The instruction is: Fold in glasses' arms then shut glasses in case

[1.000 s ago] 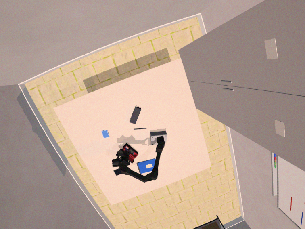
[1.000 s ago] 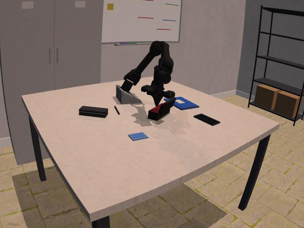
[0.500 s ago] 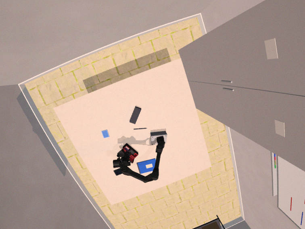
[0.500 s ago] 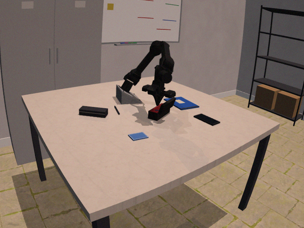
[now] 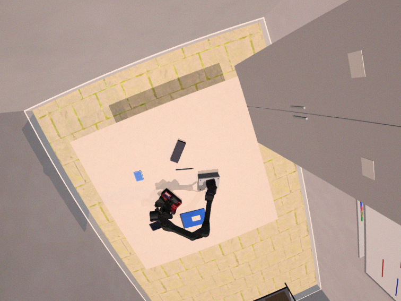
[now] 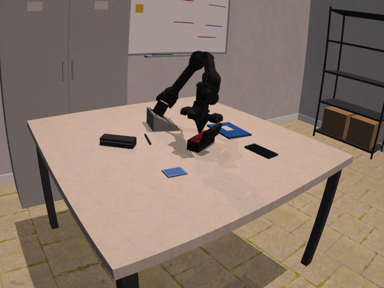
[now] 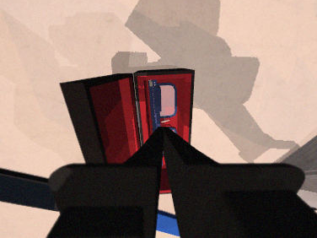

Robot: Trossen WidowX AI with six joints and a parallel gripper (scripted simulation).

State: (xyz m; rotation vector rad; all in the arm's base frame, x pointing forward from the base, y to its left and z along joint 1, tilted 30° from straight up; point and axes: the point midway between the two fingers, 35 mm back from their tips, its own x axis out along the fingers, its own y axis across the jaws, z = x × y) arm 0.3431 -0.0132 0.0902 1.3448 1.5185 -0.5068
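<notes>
The glasses case is 60 mm below my hand and 40 mm to the left of it. The rest, counted from my hand: black lid 50 mm to the left, 40 mm below, 20 mm ahead; small blue card 220 mm to the right, 160 mm ahead, 100 mm below; black box 320 mm to the right, 180 mm behind, 90 mm below.
</notes>
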